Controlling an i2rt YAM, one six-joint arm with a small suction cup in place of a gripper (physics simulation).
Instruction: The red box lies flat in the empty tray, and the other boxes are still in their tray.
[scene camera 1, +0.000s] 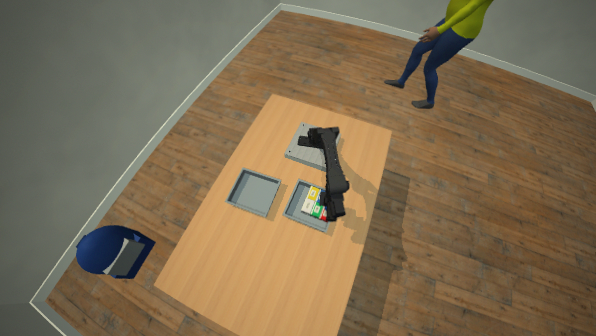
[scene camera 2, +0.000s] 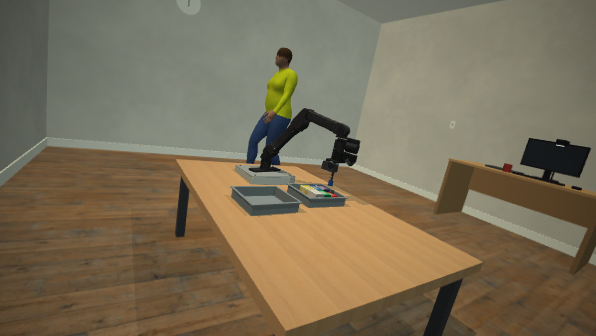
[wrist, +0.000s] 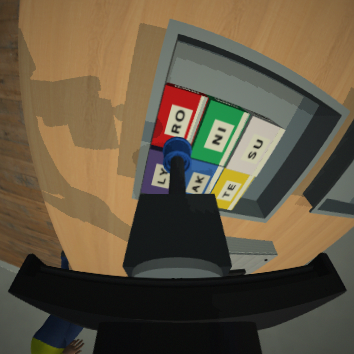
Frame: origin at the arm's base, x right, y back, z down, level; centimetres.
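Seen in the pictures: hand at its tool point: (scene camera 2: 330, 185) (wrist: 176, 149); arm's base at its link origin: (scene camera 1: 314, 143) (scene camera 2: 265, 170).
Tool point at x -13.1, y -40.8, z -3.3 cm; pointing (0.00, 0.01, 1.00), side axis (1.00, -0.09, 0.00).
Pixels of each thing's middle, then the offset from my tool point to it. Level surfaces: height alone.
- red box at the middle of its body: (wrist: 177, 117) (scene camera 2: 329, 196) (scene camera 1: 325, 213) dx +0.0, dy -1.4, dz +6.0 cm
- green box at the middle of its body: (wrist: 215, 130) (scene camera 1: 316, 210) dx +5.0, dy -0.4, dz +5.5 cm
- white box at the middle of its body: (wrist: 248, 141) (scene camera 2: 314, 195) (scene camera 1: 307, 206) dx +10.1, dy +0.5, dz +5.3 cm
- purple box at the middle of its body: (wrist: 163, 167) dx -1.5, dy +6.0, dz +5.4 cm
- blue box at the middle of its body: (wrist: 195, 175) dx +3.5, dy +7.0, dz +5.5 cm
- yellow box at the middle of its body: (wrist: 225, 182) (scene camera 1: 312, 194) dx +8.6, dy +8.0, dz +5.5 cm
- table at its surface level: dz +7.8 cm
The red box (wrist: 172, 110) (scene camera 1: 325, 215) (scene camera 2: 334, 195), labelled RO, lies in the tray (wrist: 160, 95) (scene camera 1: 305, 223) (scene camera 2: 325, 202) with the green box (wrist: 216, 132), the white box (wrist: 256, 145), the purple box (wrist: 151, 176), the blue box (wrist: 201, 172) and the yellow box (wrist: 231, 189). The other tray (scene camera 1: 254, 192) (scene camera 2: 265, 209) is empty. My gripper (wrist: 177, 152) (scene camera 2: 330, 183), a blue suction cup, is open and holds nothing. It hangs above the boxes; in the wrist view it overlaps the lower edge of the red box. In scene camera 1 the arm hides the cup and some boxes.
The arm's grey base plate (scene camera 1: 303, 157) (scene camera 2: 280, 176) stands on the table (scene camera 1: 240, 270) (scene camera 2: 345, 260) behind the trays. A person (scene camera 1: 440, 45) (scene camera 2: 281, 100) stands beyond the table. A dark blue object (scene camera 1: 114, 251) is on the floor at the left. A desk with a monitor (scene camera 2: 554, 159) is at the right.
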